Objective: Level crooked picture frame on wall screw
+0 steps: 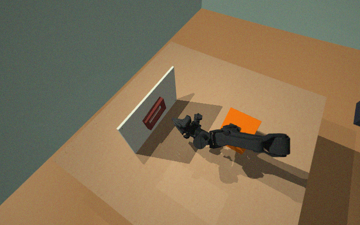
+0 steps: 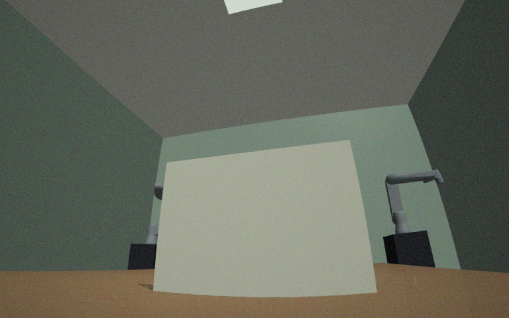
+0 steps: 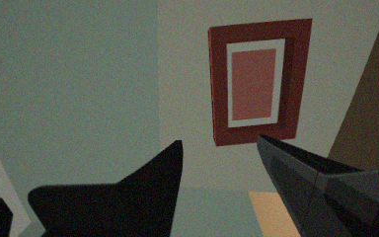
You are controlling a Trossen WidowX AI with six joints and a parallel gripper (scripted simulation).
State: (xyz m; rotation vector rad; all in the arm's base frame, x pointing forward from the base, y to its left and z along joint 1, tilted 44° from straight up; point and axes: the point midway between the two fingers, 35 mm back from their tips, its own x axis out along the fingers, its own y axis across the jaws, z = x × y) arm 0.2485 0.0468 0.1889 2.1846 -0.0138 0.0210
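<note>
My gripper tip is 150 mm short of the red picture frame, 70 mm above it and 20 mm to the left of it. From my gripper tip the other things lie so: white wall panel (160 mm ahead, 80 mm below, 30 mm to the right).
</note>
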